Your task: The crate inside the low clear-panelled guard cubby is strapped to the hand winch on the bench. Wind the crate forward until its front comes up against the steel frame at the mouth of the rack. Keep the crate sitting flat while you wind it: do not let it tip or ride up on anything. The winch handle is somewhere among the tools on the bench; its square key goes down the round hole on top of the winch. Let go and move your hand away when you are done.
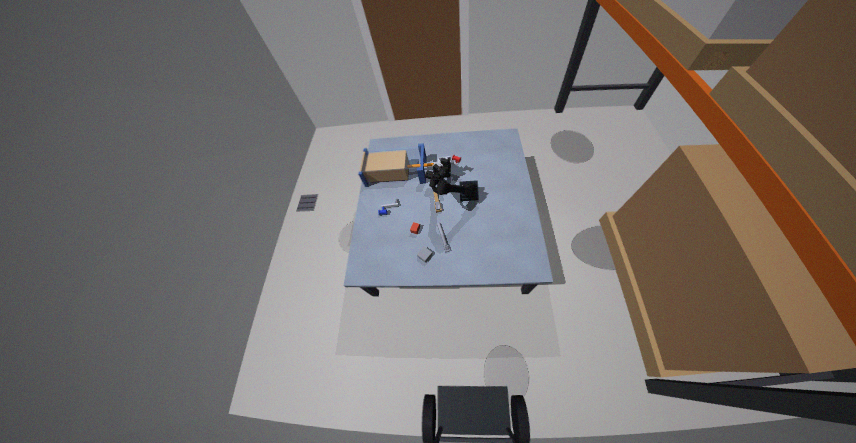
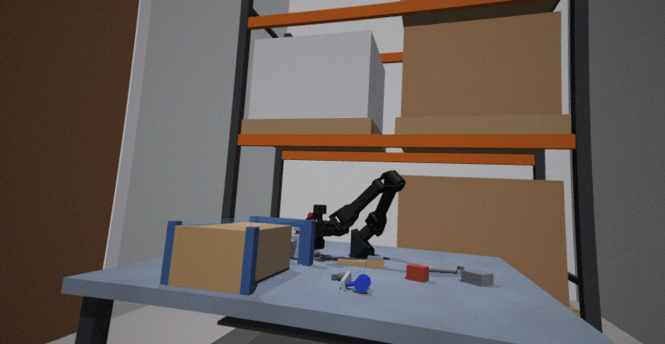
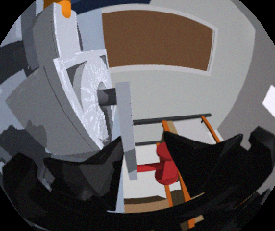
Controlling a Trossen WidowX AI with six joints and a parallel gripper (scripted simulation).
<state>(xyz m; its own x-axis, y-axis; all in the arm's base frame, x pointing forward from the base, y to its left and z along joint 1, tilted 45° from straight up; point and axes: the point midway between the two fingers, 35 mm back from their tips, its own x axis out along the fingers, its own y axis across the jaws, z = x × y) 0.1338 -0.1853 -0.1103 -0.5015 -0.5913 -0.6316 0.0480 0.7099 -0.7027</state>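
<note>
Right now my gripper tip is 10 mm to the right of the winch handle, 10 mm past it and 10 mm above it. Round my gripper tip: blue frame 200 mm ahead, 30 mm to the right, 20 mm below; then red knob 40 mm behind, 30 mm to the left, 20 mm above; then grey winch 100 mm below, 30 mm to the right, 30 mm ahead.
</note>
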